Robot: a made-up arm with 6 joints. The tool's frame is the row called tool. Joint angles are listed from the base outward. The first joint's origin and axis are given. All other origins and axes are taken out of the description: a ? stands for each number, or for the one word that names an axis. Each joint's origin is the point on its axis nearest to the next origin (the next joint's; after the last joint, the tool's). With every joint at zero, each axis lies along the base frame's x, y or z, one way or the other. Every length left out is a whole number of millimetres.
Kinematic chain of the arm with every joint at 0, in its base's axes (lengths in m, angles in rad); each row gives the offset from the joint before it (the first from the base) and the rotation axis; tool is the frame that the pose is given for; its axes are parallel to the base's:
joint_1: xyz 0 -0.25 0.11 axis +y
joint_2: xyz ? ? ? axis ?
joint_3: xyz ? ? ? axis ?
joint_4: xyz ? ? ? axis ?
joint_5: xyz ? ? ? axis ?
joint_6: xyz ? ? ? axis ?
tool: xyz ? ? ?
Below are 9 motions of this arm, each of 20 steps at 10 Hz.
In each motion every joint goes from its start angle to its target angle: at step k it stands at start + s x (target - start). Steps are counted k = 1, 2, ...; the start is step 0. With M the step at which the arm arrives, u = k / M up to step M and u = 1 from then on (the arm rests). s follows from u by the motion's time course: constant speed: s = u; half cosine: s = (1 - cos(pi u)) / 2; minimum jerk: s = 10 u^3 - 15 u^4 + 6 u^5.
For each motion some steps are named. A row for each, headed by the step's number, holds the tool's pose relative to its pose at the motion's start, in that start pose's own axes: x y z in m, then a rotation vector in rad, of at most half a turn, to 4 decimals.
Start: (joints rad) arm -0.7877 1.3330 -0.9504 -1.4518 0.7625 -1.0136
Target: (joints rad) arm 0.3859 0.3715 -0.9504 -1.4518 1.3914 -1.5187
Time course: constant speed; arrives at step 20
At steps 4, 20:
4: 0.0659 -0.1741 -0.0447 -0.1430 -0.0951 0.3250
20: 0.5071 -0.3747 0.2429 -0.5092 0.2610 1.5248

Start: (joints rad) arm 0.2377 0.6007 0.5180 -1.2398 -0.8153 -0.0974
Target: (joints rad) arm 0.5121 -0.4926 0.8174 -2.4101 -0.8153 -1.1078
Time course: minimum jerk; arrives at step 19
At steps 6, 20:
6: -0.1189 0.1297 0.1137 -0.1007 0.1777 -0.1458
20: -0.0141 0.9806 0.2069 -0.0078 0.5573 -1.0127

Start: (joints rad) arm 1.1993 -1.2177 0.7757 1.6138 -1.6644 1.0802
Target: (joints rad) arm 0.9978 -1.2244 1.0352 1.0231 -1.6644 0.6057
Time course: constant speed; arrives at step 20
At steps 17, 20:
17: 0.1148 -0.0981 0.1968 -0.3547 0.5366 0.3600
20: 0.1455 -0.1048 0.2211 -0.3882 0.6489 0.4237

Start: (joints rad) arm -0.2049 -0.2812 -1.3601 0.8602 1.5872 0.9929
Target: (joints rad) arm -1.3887 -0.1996 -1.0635 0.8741 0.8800 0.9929
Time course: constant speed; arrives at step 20
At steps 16, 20:
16: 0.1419 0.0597 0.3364 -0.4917 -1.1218 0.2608
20: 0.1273 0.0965 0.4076 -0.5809 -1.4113 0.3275

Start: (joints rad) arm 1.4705 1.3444 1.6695 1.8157 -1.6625 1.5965
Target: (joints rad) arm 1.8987 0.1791 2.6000 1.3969 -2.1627 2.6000
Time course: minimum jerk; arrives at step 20
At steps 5, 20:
5: -0.0164 0.0000 0.0176 -0.1678 0.0283 -0.1671
20: 0.0869 0.0921 -0.0726 -1.7186 -0.0593 -1.2923

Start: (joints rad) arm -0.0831 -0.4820 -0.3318 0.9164 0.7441 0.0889
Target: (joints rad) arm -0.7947 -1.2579 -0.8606 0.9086 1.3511 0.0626
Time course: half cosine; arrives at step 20
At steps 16, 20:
16: -0.0940 -0.2611 0.2991 -0.6796 -0.0272 -0.1096
20: -0.1193 -0.2658 0.3422 -0.7394 -0.0182 -0.1399

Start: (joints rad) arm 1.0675 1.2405 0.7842 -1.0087 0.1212 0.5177
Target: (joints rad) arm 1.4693 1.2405 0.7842 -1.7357 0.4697 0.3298
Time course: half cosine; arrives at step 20
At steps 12, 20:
12: -0.3709 0.2771 0.0842 0.1555 0.1205 -0.5569
20: -0.4848 0.4994 0.1360 0.2151 0.0958 -0.8504

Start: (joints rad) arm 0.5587 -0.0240 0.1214 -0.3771 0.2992 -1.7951
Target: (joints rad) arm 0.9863 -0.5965 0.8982 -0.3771 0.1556 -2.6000
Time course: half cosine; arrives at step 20
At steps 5, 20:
5: 0.0196 0.0139 0.0442 0.1653 0.1220 0.0692
20: 0.2234 0.0323 0.1583 1.3108 0.4167 0.3103

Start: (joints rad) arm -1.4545 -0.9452 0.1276 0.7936 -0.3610 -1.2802
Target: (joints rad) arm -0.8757 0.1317 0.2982 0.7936 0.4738 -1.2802
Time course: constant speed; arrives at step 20
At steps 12, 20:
12: 0.2375 0.0291 0.0006 0.1533 -1.1933 0.3106
20: 0.3431 0.1121 0.1868 0.3883 -1.9804 0.5291

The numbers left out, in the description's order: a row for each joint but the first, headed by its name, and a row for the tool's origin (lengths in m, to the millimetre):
joint_2: xyz 0.04 0 0.11, axis +x
joint_3: xyz 0 0.4 -0.01, axis +y
joint_4: xyz -0.25 0 -0.1, axis +z
joint_5: xyz -0.13 -0.15 0, axis +x
joint_6: xyz 0 -0.15 -0.09, axis -z
tool: xyz -0.12 -0.26 0

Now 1 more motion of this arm.
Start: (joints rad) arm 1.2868 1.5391 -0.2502 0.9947 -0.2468 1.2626
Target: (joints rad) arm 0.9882 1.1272 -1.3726 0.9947 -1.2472 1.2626
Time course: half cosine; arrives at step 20
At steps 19, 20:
19: 0.1912 -0.0259 -0.0690 0.2483 -2.1253 -0.0001
20: 0.1921 -0.0256 -0.0695 0.2534 -2.1375 -0.0035

